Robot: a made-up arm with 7 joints.
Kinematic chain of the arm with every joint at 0, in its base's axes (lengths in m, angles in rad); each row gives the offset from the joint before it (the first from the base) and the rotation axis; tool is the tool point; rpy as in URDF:
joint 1: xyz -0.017 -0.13 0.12 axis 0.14 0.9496 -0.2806
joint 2: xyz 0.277 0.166 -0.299 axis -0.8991 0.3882 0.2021
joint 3: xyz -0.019 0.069 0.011 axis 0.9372 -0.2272 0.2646
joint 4: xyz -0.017 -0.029 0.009 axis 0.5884 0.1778 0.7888
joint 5: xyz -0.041 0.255 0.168 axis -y
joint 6: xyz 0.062 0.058 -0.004 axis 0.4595 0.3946 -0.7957
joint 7: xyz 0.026 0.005 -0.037 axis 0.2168 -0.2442 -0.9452
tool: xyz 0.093 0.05 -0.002 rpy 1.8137 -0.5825 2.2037
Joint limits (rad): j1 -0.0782..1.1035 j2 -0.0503..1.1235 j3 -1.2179..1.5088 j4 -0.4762..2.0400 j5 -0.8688..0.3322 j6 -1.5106..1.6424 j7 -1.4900..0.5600
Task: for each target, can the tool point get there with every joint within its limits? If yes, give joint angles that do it. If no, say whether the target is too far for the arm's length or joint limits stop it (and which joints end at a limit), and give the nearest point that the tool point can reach.
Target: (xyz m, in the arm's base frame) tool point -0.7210 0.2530 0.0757
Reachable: no: joint limits stop it (at a limit: joint 1, joint 2, joint 3, joint 5, joint 6) | nearest point -0.4946 0.2644 -0.1741 | short by 0.337 m
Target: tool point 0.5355 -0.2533 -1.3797
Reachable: no: too far | nearest point 0.2748 -0.0452 -0.6568 | short by 0.796 m
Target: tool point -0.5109 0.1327 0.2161
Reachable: no: joint limits stop it (at a limit: joint 1, joint 2, joint 3, joint 5, joint 6) | nearest point -0.2945 -0.0484 0.0294 | short by 0.338 m
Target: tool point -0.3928 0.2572 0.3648
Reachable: no: joint limits stop it (at a limit: joint 1, joint 2, joint 5, joint 6) | nearest point -0.0640 0.1806 0.1636 | short by 0.393 m
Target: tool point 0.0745 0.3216 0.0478
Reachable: yes | joints 0.8478 0.5128 0.3480 0.8982 -0.7020 0.9344 -0.9882
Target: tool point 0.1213 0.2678 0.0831
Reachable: yes | joints 0.2234 0.1714 0.3849 0.8873 -0.2199 1.1524 -0.4922
